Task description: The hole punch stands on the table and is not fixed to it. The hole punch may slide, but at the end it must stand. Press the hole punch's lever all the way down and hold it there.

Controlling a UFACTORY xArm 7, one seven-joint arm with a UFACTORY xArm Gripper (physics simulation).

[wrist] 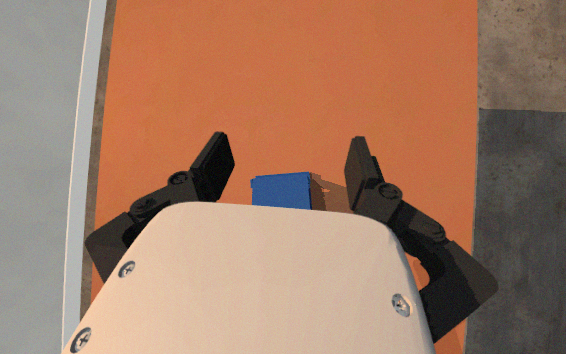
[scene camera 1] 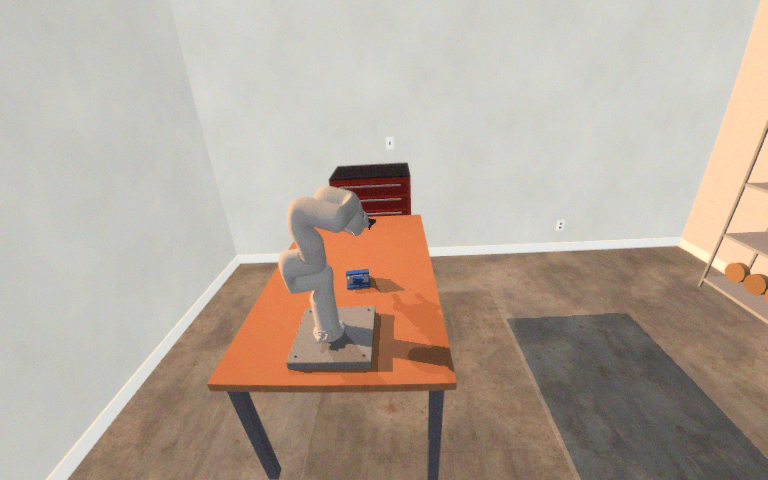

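Pixels of known places: gripper, fingertip midpoint: (wrist: 287,150); arm's base, link origin: (scene camera 1: 329,331).
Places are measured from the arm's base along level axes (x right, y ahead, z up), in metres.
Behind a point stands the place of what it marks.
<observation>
The blue hole punch (scene camera 1: 357,279) {x 0.029, y 0.417, z -0.024 m} (wrist: 282,191) {x 0.037, y 0.421, z 0.028 m} stands on the orange table (scene camera 1: 396,249) {x 0.200, y 0.777, z -0.036 m} (wrist: 290,65) {x -0.002, y 0.707, z -0.036 m}, beyond the robot's base. In the wrist view part of its blue body shows above the edge of the pale gripper housing, which hides the rest. Its lever cannot be made out clearly. My gripper (scene camera 1: 372,223) {x 0.060, y 0.466, z 0.253 m} (wrist: 287,150) {x 0.060, y 0.466, z 0.253 m} is open and empty. In the scene view it is high above the table, farther from the base than the hole punch and not touching it. The arm partly hides the gripper there.
The grey base plate (scene camera 1: 353,353) {x 0.125, y -0.110, z -0.001 m} carries the arm at the near part of the table. A red drawer cabinet (scene camera 1: 385,190) stands behind the far table edge. A dark mat (scene camera 1: 611,384) lies on the floor at the right, with a shelf unit beyond.
</observation>
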